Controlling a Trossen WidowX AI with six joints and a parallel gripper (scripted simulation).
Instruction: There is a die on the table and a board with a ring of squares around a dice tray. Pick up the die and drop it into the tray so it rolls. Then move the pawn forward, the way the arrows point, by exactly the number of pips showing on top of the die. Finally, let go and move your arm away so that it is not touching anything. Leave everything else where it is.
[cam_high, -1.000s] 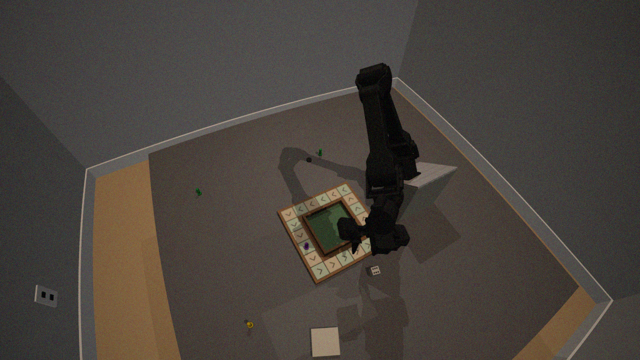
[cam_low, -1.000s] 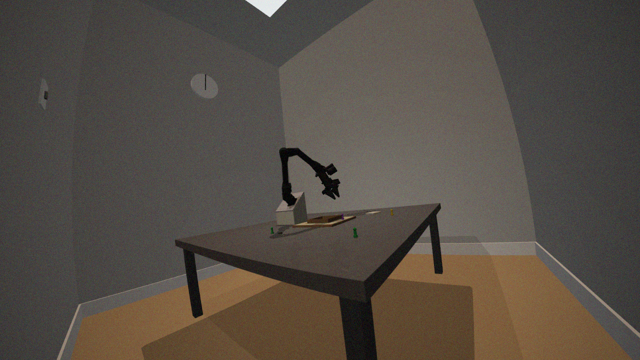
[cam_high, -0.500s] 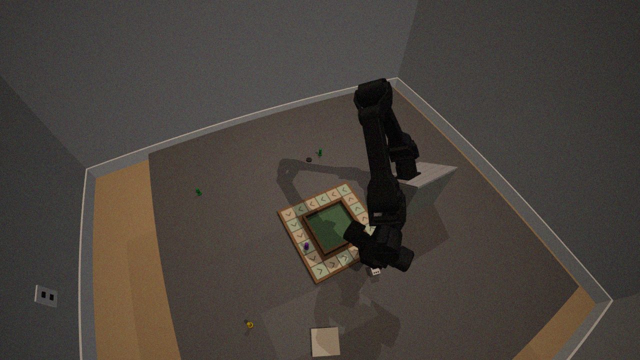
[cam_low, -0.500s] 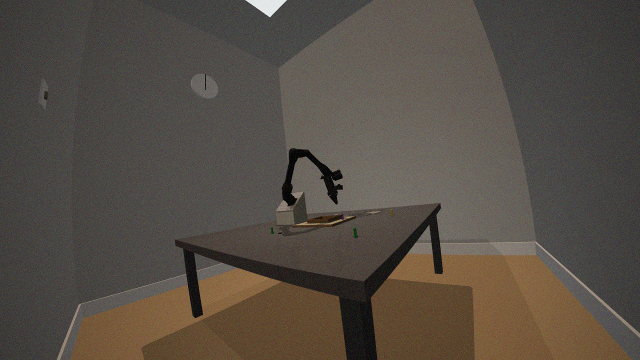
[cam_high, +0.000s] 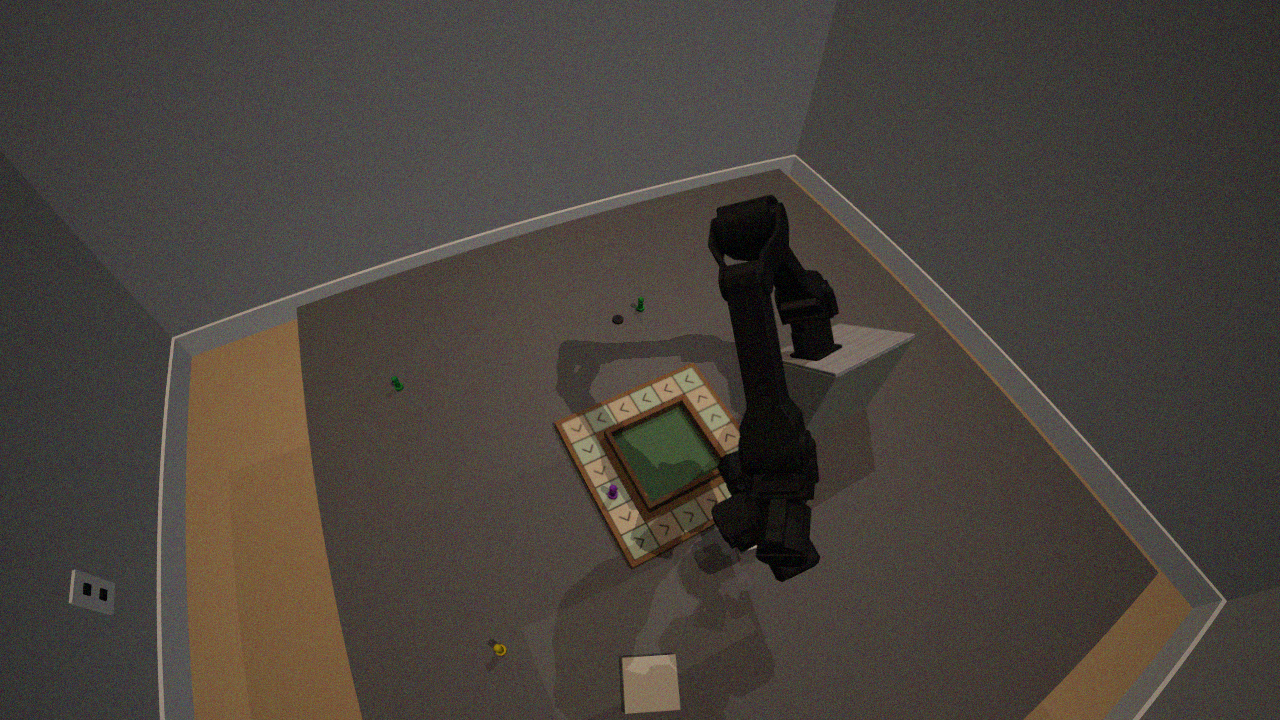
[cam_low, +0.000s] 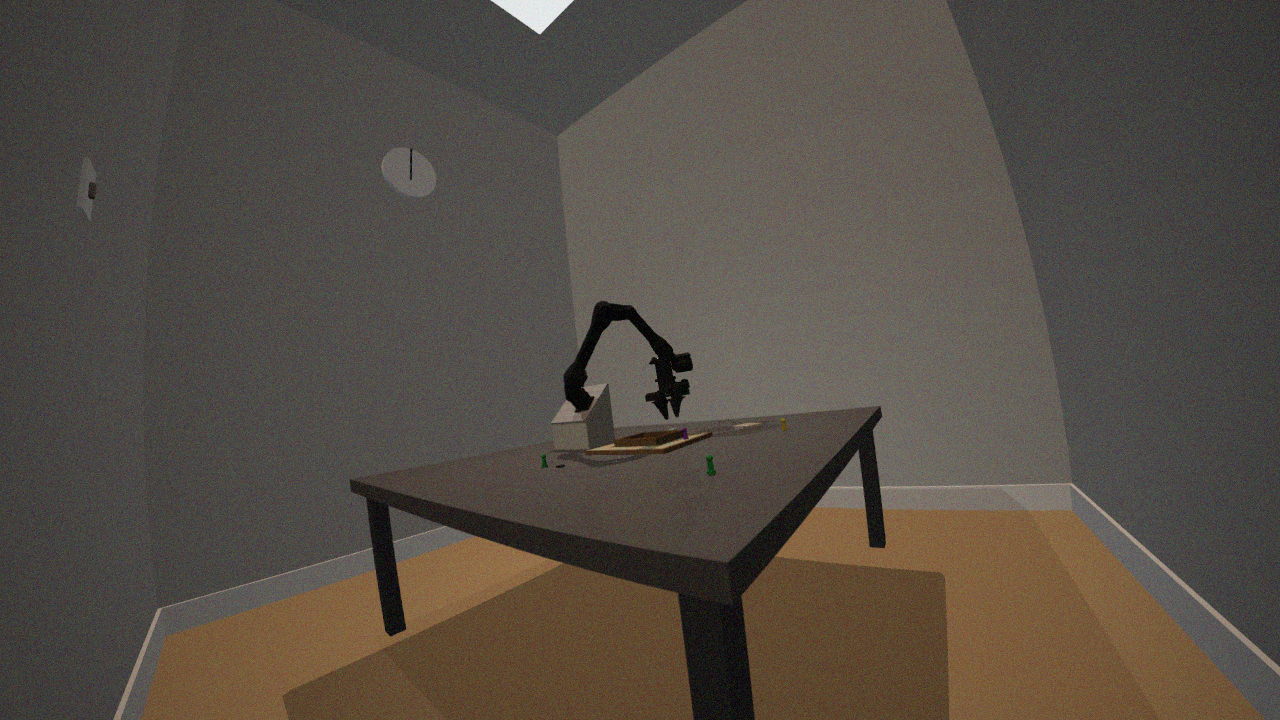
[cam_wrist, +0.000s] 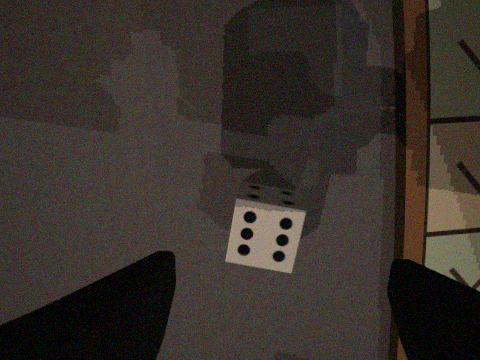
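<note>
The white die is 5 cm below my gripper tip, 1 cm to the left of it and 1 cm behind it. Round my gripper tip: pale card 24 cm ahead, 9 cm to the left, 6 cm below; green dice tray 19 cm to the right, 6 cm below, 2 cm ahead; purple pawn 18 cm to the right, 13 cm ahead, 4 cm below.
</note>
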